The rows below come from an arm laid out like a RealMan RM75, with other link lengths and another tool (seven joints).
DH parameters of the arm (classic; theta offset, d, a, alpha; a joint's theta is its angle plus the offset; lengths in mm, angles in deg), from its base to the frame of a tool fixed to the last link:
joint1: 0 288.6 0 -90
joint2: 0 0 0 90
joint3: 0 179.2 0 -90
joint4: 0 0 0 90
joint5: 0 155.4 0 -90
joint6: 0 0 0 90
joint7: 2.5 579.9 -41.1 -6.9
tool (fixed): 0 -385 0 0
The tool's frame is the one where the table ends.
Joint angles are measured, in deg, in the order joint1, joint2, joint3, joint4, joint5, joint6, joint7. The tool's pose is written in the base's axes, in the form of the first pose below.
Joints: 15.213 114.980 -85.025 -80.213 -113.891 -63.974 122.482
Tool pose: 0.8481 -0.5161 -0.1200 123.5; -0.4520 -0.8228 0.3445 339.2; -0.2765 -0.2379 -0.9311 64.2; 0 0 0 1
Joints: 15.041 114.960 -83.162 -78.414 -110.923 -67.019 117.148
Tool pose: 0.8622 -0.4840 -0.1493 122.2; -0.4249 -0.8516 0.3071 332.8; -0.2758 -0.2013 -0.9399 62.4; 0 0 0 1
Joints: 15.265 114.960 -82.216 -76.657 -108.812 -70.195 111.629
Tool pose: 0.8873 -0.4285 -0.1705 117.9; -0.3804 -0.8891 0.2546 324.3; -0.2607 -0.1610 -0.9519 56.8; 0 0 0 1
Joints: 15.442 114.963 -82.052 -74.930 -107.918 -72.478 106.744
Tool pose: 0.9116 -0.3726 -0.1735 116.2; -0.3363 -0.9189 0.2064 315.8; -0.2363 -0.1298 -0.9630 49.8; 0 0 0 1
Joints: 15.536 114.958 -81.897 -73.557 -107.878 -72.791 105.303
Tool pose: 0.9141 -0.3687 -0.1686 119.9; -0.3355 -0.9215 0.1958 314.1; -0.2276 -0.1224 -0.9660 47.1; 0 0 0 1
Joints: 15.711 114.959 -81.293 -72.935 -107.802 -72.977 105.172
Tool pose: 0.9104 -0.3769 -0.1705 121.9; -0.3429 -0.9181 0.1987 315.1; -0.2315 -0.1224 -0.9651 48.1; 0 0 0 1
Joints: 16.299 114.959 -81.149 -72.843 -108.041 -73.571 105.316
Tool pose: 0.9133 -0.3703 -0.1698 119.8; -0.3388 -0.9218 0.1886 314.9; -0.2263 -0.1147 -0.9673 47.2; 0 0 0 1
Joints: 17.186 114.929 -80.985 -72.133 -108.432 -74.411 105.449
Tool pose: 0.9153 -0.3671 -0.1656 119.1; -0.3400 -0.9248 0.1706 314.2; -0.2158 -0.0999 -0.9713 44.6; 0 0 0 1
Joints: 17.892 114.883 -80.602 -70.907 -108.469 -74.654 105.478
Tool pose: 0.9118 -0.3760 -0.1653 120.9; -0.3504 -0.9220 0.1646 315.1; -0.2143 -0.0922 -0.9724 43.4; 0 0 0 1
